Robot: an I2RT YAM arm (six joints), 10 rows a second.
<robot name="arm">
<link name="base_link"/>
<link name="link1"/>
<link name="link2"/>
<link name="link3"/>
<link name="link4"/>
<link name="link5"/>
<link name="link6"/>
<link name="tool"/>
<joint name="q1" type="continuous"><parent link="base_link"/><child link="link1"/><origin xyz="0 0 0.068" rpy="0 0 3.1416"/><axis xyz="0 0 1"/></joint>
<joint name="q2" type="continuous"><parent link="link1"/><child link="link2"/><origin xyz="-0.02 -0.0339 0.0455" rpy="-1.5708 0 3.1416"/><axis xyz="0 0 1"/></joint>
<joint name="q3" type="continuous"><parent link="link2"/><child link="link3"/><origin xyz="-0.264 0 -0.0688" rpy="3.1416 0 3.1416"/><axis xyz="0 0 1"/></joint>
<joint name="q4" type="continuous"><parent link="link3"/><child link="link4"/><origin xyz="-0.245 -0.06 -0.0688" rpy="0 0 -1.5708"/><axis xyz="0 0 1"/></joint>
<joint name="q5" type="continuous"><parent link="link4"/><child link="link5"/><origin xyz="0.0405 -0.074 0.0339" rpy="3.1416 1.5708 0"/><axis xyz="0 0 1"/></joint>
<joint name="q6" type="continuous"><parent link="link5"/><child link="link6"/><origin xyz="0 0.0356 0.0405" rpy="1.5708 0 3.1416"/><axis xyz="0 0 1"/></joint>
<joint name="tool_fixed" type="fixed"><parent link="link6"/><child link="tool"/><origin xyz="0 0 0" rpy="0 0 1.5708"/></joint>
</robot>
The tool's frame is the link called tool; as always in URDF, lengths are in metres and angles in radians. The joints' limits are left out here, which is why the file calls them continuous.
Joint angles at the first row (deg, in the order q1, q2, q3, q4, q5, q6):
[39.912, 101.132, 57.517, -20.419, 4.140, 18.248]
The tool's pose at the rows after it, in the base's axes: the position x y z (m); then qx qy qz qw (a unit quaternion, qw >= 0):
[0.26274 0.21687 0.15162 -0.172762 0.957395 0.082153 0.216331]
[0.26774 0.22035 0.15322 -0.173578 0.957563 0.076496 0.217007]
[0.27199 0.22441 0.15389 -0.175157 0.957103 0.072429 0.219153]
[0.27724 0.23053 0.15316 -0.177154 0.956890 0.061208 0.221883]
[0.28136 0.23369 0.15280 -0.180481 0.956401 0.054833 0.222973]
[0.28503 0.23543 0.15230 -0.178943 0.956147 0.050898 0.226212]
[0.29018 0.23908 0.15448 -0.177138 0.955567 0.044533 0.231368]
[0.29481 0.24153 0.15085 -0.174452 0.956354 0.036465 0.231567]
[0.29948 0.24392 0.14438 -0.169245 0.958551 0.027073 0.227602]
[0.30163 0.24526 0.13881 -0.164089 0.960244 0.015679 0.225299]
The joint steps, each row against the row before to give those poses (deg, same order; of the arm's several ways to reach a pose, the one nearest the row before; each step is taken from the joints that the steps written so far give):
[0.042, 0.118, 0.844, -0.212, -0.132, 0.306]
[-0.033, 1.097, 1.826, -0.969, 0.553, -0.244]
[0.115, 1.097, 1.555, -0.461, 0.522, -0.199]
[0.340, 1.748, 2.128, -0.735, 1.342, -0.189]
[0.017, 1.119, 1.421, -0.517, 0.605, -0.504]
[-0.110, 0.797, 0.902, 0.026, 0.550, -0.073]
[0.005, 0.985, 1.830, -0.657, 0.947, -0.030]
[-0.092, 1.481, 1.189, -0.130, 0.835, 0.079]
[-0.103, 1.897, 1.207, -0.268, 0.802, 0.452]
[0.050, 1.306, 0.610, -0.225, 1.145, 0.525]

